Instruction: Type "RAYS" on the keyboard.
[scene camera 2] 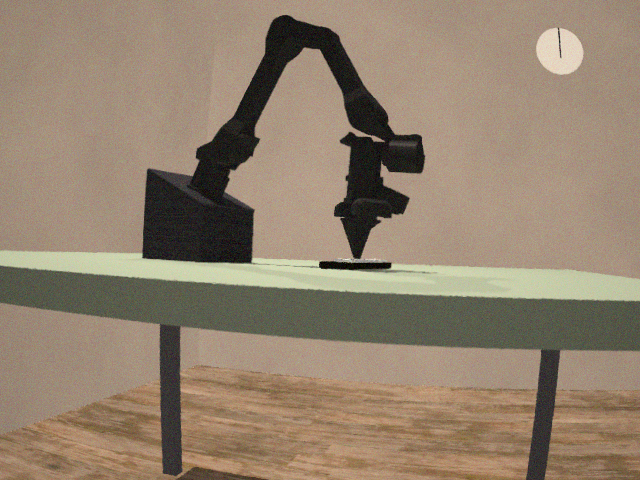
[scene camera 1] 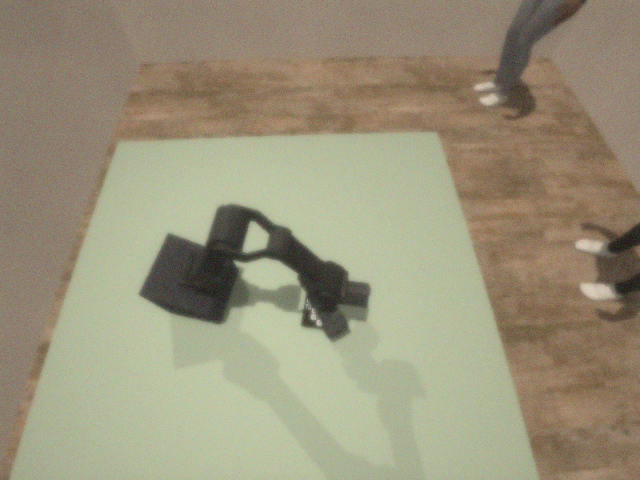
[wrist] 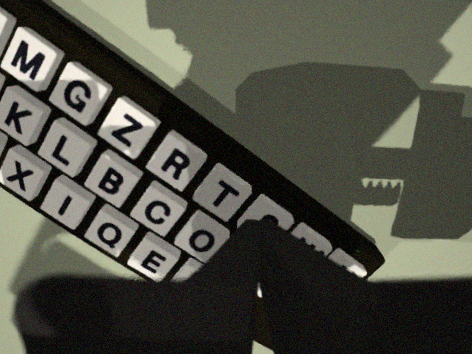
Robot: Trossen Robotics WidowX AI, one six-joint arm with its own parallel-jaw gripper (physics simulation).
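Places are measured from the arm's base along level axes (x ahead, y left, z up), in centimetres.
Pixels of known places: gripper, fingertip midpoint: (scene camera 2: 356, 258) (scene camera 1: 320, 309) (wrist: 256, 232); arm's base, link origin: (scene camera 2: 204, 191) (scene camera 1: 192, 277).
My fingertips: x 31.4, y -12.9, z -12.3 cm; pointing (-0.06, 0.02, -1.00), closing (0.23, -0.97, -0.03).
Ahead of a thing's pixels: the offset from my fingertips to its top centre.
The black keyboard @[dx +0.3, dy +4.7, dz -0.2 cm] (scene camera 1: 311, 316) (scene camera 2: 355, 265) (wrist: 255, 173) lies flat on the table, slanting in the wrist view. Its pale R key @[dx +1.6, dy +3.2, dz -0.2 cm] (wrist: 176, 160) and T key @[dx +0.9, dy +1.5, dz -0.2 cm] (wrist: 223, 192) are fully visible there. My gripper (scene camera 2: 357, 256) (wrist: 256, 232) is shut and empty, pointing straight down with its tips at the key tops. In the wrist view the tips overlap the lower part of the S key @[dx +0.2, dy -0.3, dz -0.2 cm] (wrist: 268, 209), right of T; I cannot tell whether they touch it. The last top-row key @[dx -1.2, dy -3.7, dz -0.2 cm] (wrist: 350, 262) is partly hidden and its letter is unreadable. No A key can be made out.
The pale green table (scene camera 1: 248, 170) (scene camera 2: 465, 320) carries the arm's dark base (scene camera 1: 175, 279) (scene camera 2: 196, 222), left of the keyboard. Legs of a person (scene camera 1: 522, 43) show beyond the table, and white shoes (scene camera 1: 599, 291) show at the right. A round clock (scene camera 2: 553, 51) hangs on the wall.
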